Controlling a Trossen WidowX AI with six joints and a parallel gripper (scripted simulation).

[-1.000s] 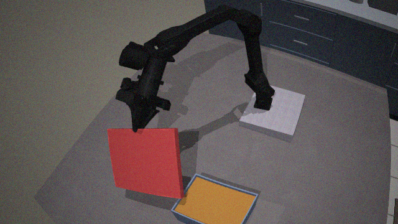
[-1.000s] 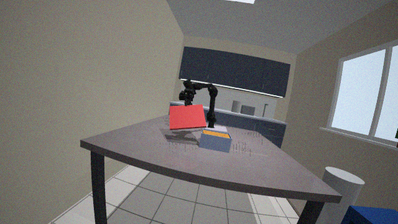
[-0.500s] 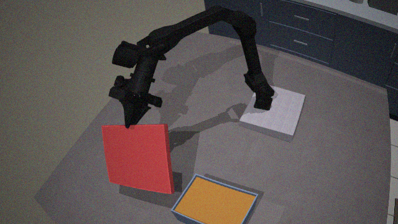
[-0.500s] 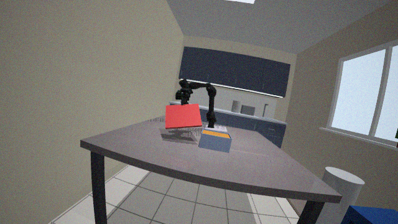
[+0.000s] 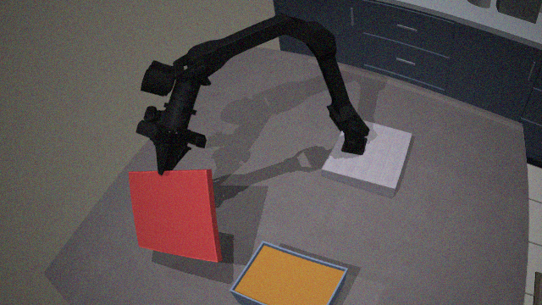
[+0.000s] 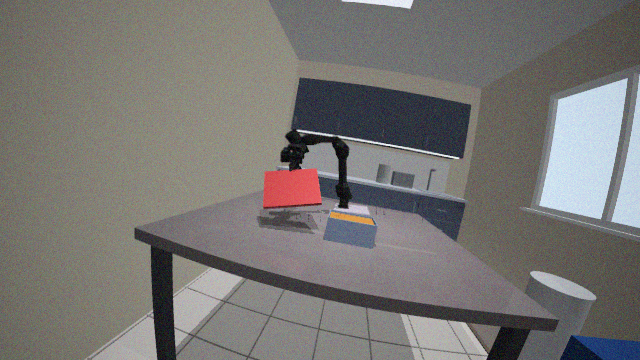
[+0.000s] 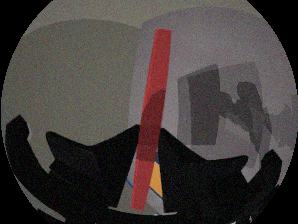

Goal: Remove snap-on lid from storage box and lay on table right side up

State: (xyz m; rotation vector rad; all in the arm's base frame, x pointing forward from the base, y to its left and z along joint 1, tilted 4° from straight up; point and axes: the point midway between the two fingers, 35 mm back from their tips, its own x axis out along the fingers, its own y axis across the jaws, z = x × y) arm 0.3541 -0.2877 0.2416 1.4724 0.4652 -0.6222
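The red lid lies 60 mm below my gripper tip, 60 mm ahead of it and 30 mm to the left of it. Also, from my gripper tip: blue-grey box: 300 mm to the left, 180 mm below, 80 mm ahead.
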